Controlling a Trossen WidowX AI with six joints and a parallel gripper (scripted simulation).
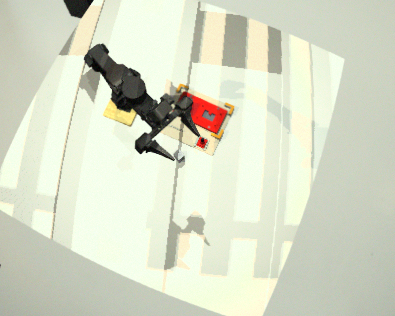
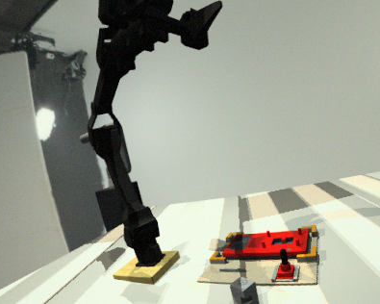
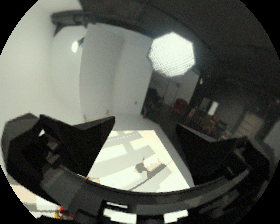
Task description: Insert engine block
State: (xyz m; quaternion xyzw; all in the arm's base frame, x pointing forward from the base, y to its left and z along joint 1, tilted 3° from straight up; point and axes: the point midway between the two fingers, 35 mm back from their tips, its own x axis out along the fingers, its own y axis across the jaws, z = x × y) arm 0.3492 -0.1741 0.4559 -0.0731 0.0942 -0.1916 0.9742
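The engine block lies 60 mm behind my gripper tip, 60 mm to the left of it and 460 mm below it. From my gripper tip the other things lie so: black upright post 150 mm to the left, 450 mm below.
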